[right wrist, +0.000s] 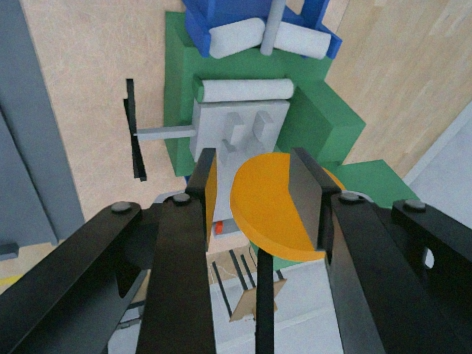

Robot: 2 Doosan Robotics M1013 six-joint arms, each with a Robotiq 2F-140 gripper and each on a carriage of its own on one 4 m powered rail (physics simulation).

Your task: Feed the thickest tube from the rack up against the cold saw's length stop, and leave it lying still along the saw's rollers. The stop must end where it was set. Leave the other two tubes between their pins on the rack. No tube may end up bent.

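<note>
My right gripper is open, with no tube between its fingers. It hangs above the cold saw, which has a green body, a grey vise bed and an orange round guard. A grey tube comes in from the top edge and lies over the two slanted white rollers of a blue roller stand. Its near end stops short of the saw's white cross roller. The rest of the tube is cut off by the frame. The rack, the other tubes and my left gripper do not show. I cannot make out the length stop.
The blue stand adjoins the green saw body. A grey rod with a black crossbar sticks out left of the vise. The orange guard rises beneath and between my fingers. A grey rail-like band runs along the left.
</note>
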